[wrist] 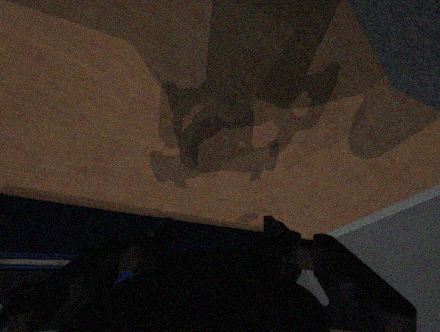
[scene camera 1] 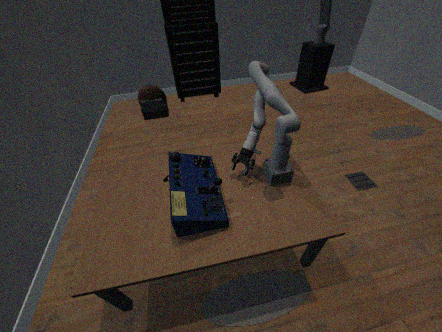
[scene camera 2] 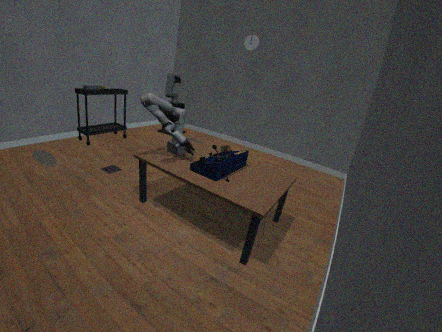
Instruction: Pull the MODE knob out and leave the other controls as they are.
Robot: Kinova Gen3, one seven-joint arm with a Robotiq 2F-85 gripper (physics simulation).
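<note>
A blue control panel lies on the table, with several black knobs, a ball-topped lever and a yellow label on its top. Labels are too dark and small to tell which knob is MODE. A large round knob sits at the far left corner, with a row of smaller knobs below it. My gripper is open and empty, low above the table to the right of the panel in scene camera 1, apart from it. The panel's top is largely hidden in the wrist view.
The wooden table bears the panel and my arm's base. A small dark part sticks out at the panel's left side. A dark rack, a black pedestal and a cart stand away from the table.
</note>
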